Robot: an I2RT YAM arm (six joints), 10 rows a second.
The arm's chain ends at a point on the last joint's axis. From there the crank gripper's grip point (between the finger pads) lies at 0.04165 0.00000 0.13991 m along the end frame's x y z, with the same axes.
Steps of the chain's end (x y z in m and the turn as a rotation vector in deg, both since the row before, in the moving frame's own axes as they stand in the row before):
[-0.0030 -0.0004 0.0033 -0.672 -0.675 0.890]
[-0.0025 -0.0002 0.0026 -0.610 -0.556 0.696]
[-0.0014 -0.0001 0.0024 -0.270 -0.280 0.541]
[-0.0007 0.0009 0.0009 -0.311 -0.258 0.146]
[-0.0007 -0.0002 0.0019 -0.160 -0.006 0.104]
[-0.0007 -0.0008 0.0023 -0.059 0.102 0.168]
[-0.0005 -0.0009 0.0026 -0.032 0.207 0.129]
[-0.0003 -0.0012 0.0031 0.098 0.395 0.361]
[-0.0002 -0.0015 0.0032 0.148 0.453 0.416]
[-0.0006 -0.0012 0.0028 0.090 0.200 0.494]
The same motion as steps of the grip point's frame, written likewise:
[-0.0047 0.0019 0.0038 -0.672 -0.675 0.890]
[-0.0039 0.0018 0.0030 -0.610 -0.556 0.696]
[-0.0021 0.0009 0.0026 -0.270 -0.280 0.541]
[-0.0013 0.0018 0.0011 -0.311 -0.258 0.146]
[-0.0007 0.0003 0.0019 -0.160 -0.006 0.104]
[-0.0005 -0.0005 0.0022 -0.059 0.102 0.168]
[0.0000 -0.0007 0.0024 -0.032 0.207 0.129]
[0.0007 -0.0012 0.0028 0.098 0.395 0.361]
[0.0009 -0.0016 0.0029 0.148 0.453 0.416]
[-0.0001 -0.0011 0.0027 0.090 0.200 0.494]

